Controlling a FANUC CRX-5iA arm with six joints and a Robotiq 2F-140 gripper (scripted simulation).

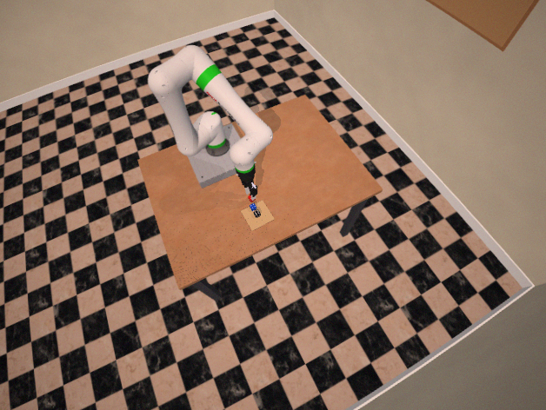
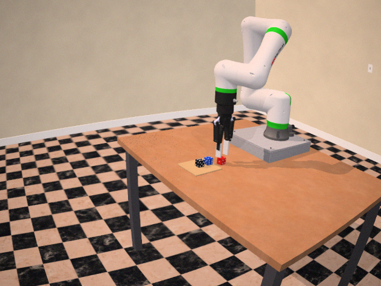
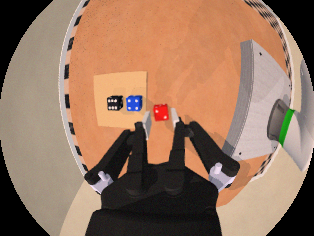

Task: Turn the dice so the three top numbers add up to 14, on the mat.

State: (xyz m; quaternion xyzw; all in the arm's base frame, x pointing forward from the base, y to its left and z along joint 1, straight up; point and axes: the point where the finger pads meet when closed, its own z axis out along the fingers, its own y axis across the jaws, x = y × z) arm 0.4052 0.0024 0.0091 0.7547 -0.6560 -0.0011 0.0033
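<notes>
Right now the red die is 6 cm below my hand. Round my hand: blue die: 6 cm ahead, 2 cm to the right, 5 cm below; tan mat: 10 cm ahead, 2 cm to the right, 7 cm below; black die: 10 cm ahead, 2 cm to the right, 5 cm below.
</notes>
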